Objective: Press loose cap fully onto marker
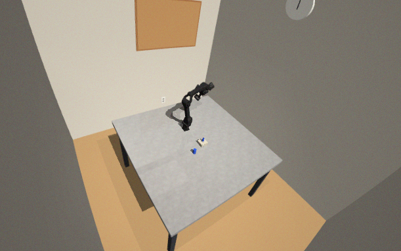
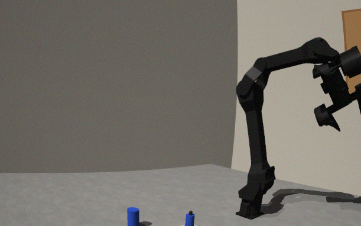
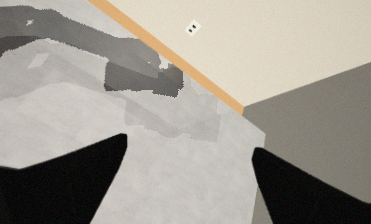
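The blue cap is 490 mm ahead of my gripper tip, 340 mm to the right of it and 260 mm below it.
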